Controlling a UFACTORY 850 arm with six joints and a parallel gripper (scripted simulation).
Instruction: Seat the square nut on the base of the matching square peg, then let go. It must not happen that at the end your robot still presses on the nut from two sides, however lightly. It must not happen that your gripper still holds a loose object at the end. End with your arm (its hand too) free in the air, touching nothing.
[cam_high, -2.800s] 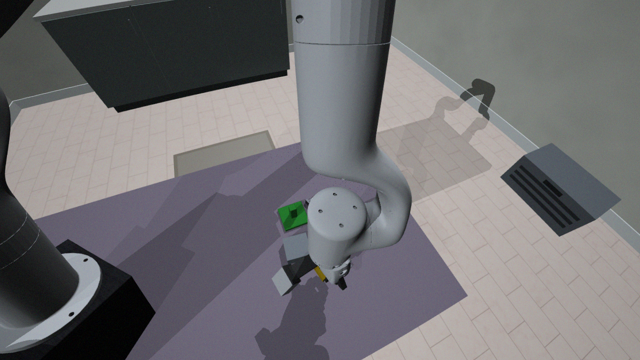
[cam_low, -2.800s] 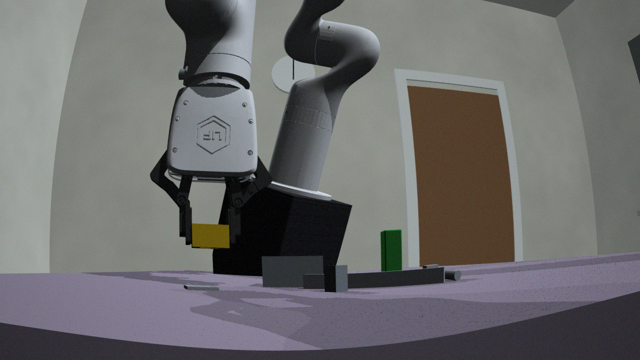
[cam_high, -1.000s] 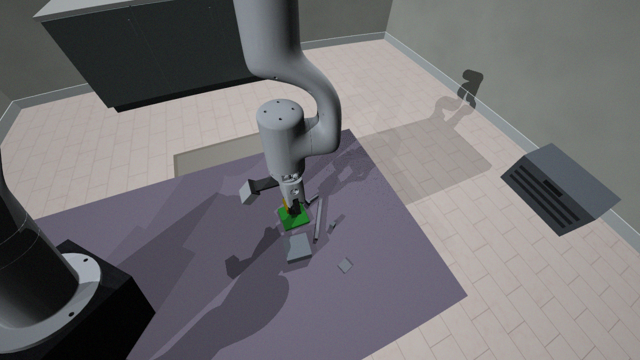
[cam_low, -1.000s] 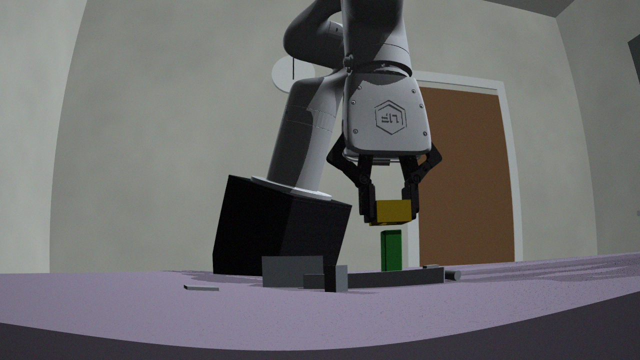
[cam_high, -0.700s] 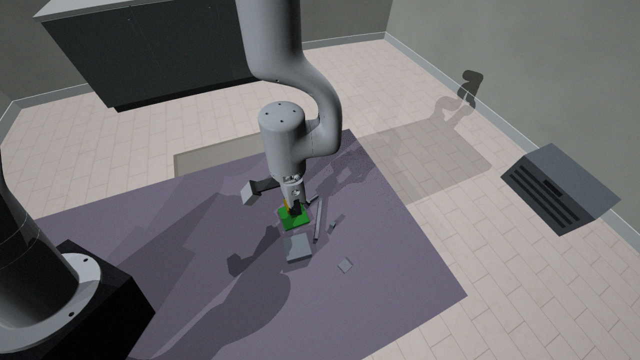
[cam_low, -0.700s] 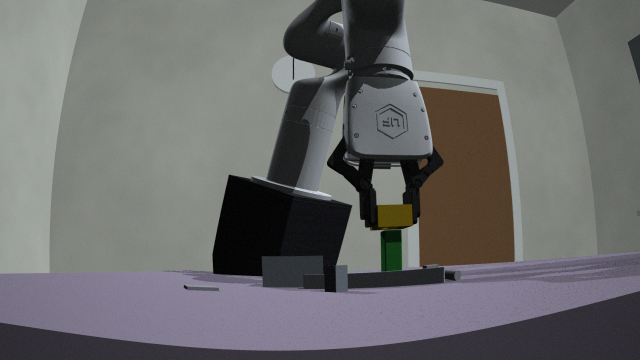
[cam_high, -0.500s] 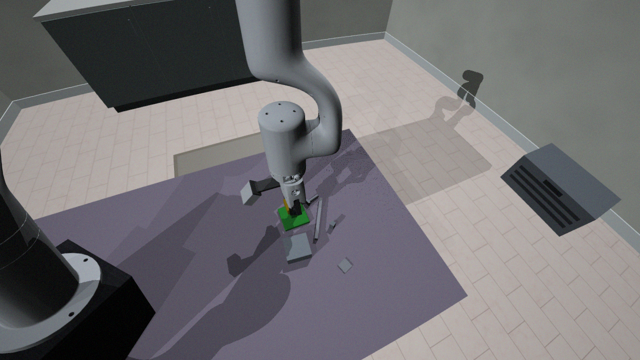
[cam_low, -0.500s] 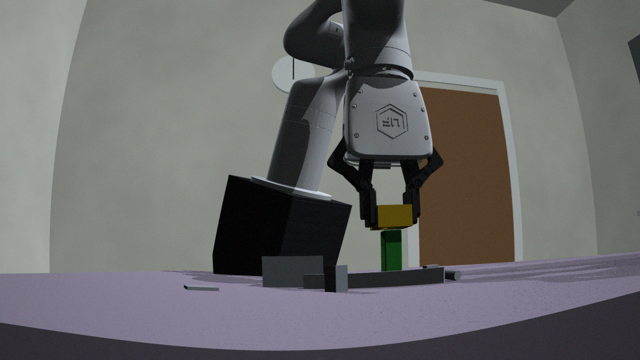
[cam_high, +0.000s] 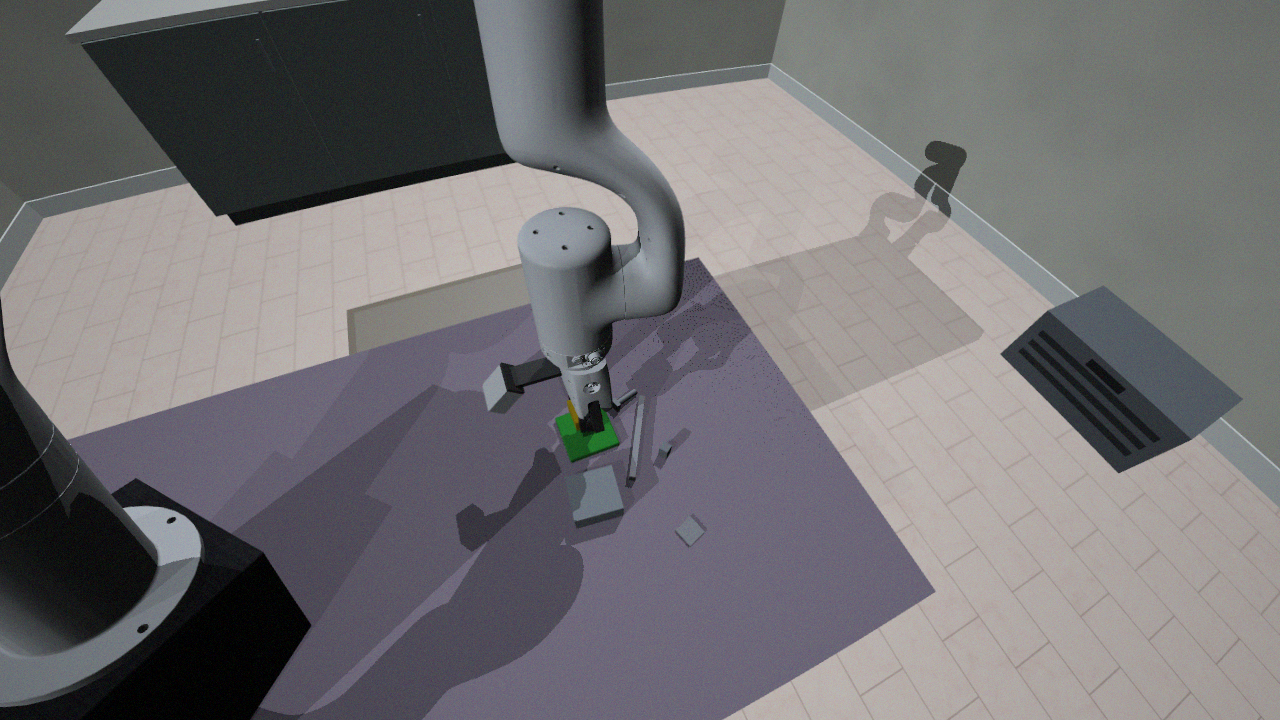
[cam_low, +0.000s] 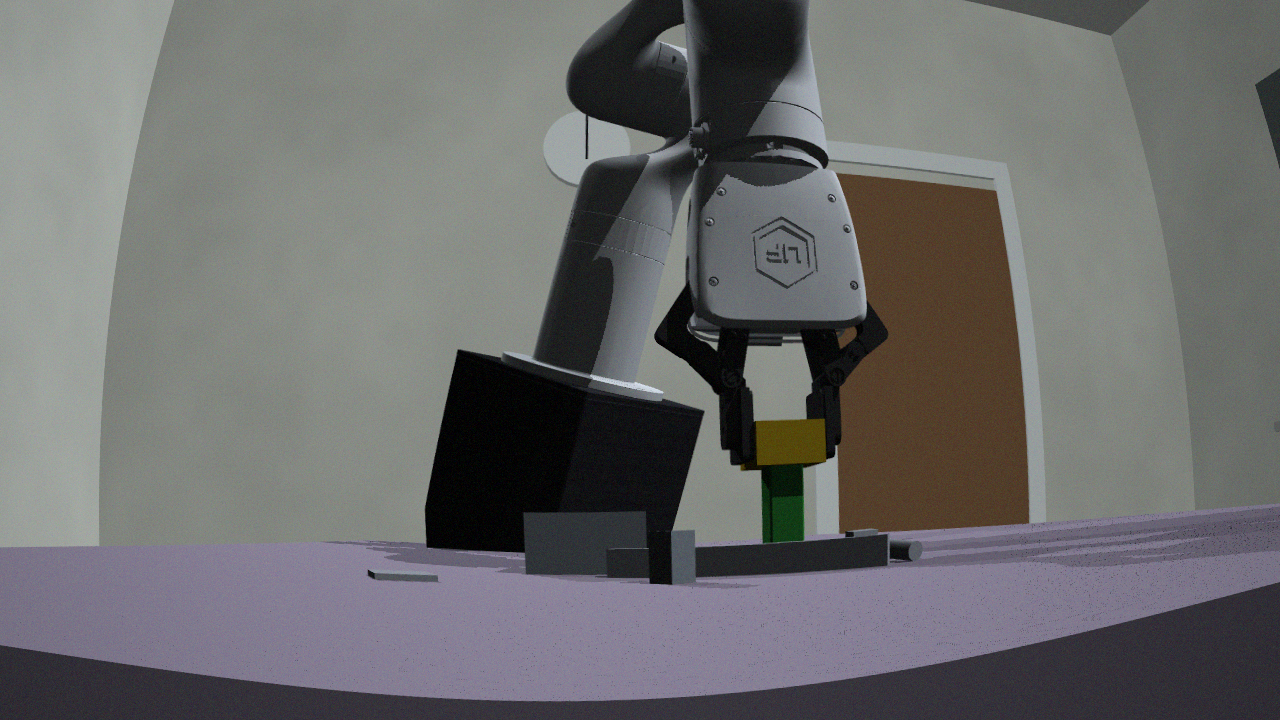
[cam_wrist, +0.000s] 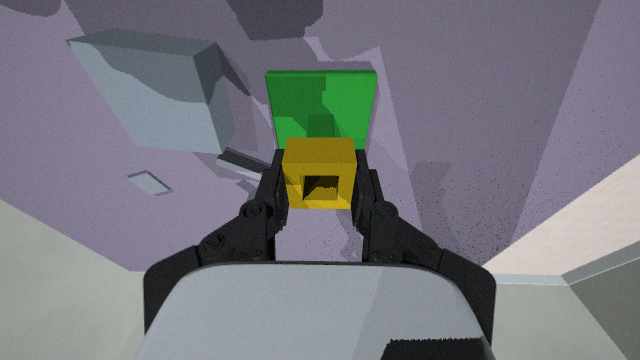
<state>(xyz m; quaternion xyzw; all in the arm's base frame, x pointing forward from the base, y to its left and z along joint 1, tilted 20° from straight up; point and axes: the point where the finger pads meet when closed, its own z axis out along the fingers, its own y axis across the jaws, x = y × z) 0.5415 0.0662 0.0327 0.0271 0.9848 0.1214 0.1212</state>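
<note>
Now: the bolt 7 cm ahead of my hand, 3 cm to the left of it and 7 cm below it. Round my hand: grey block (3 cm behind, 11 cm to the right, 6 cm below); long grey bar (7 cm ahead, 4 cm to the right, 7 cm below); thin grey plate (8 cm ahead, 20 cm to the right, 8 cm below).
</note>
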